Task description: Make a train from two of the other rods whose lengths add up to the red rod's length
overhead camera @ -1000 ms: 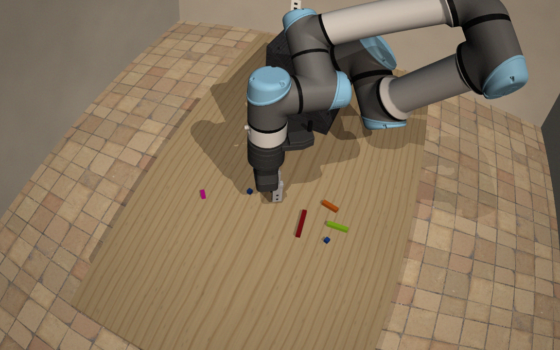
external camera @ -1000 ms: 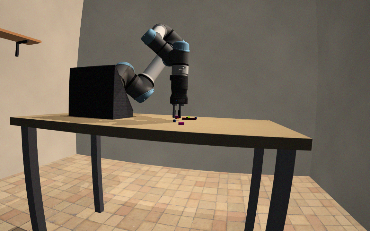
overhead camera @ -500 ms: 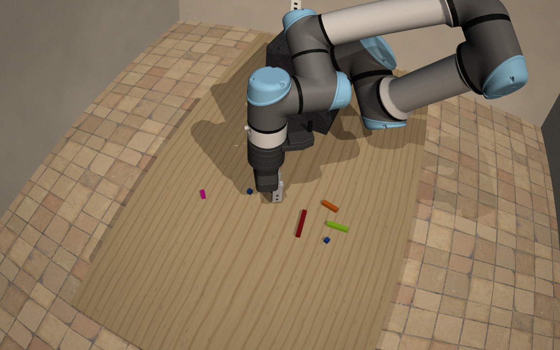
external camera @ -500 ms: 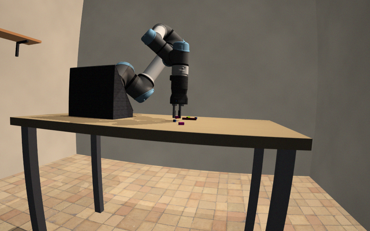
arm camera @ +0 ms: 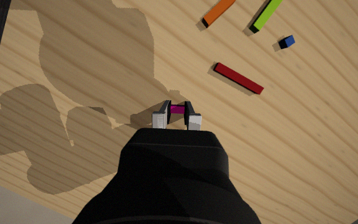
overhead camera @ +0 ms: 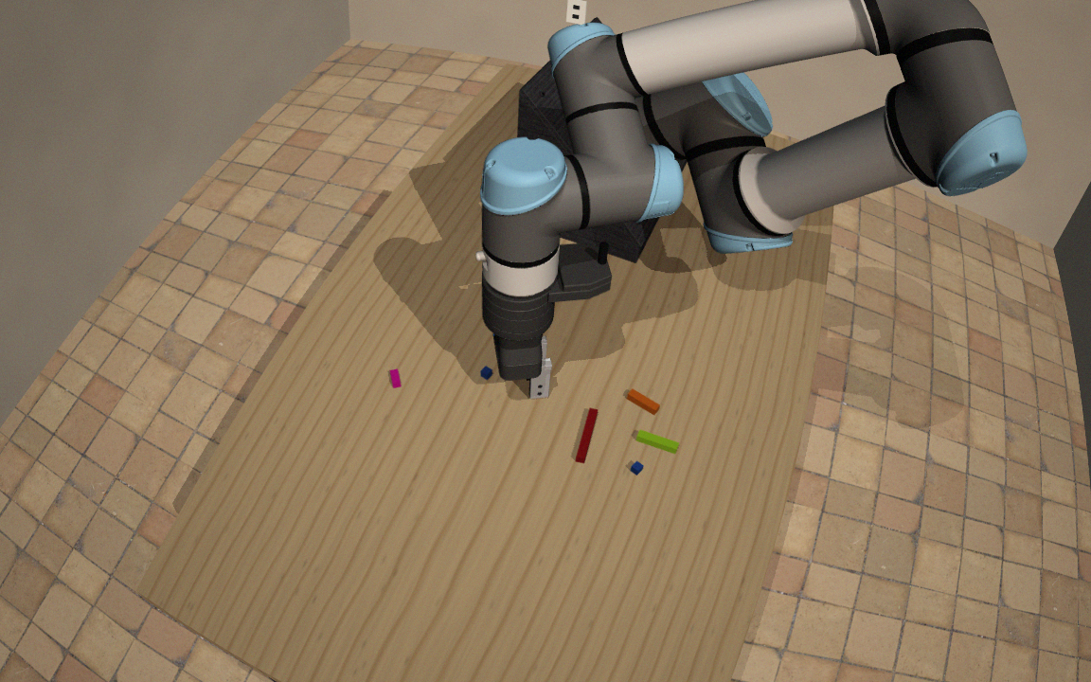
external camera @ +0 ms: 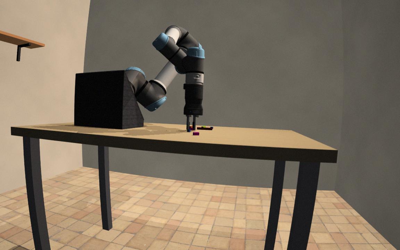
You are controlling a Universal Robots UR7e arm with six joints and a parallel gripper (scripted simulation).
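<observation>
My hand is 16 cm to the right of the lime rod, 2 cm above it and 1 cm short of it. Also, from my hand: red rod (8 cm to the left, 4 cm ahead, 2 cm below); orange rod (12 cm to the left, 3 cm behind, 2 cm below).
</observation>
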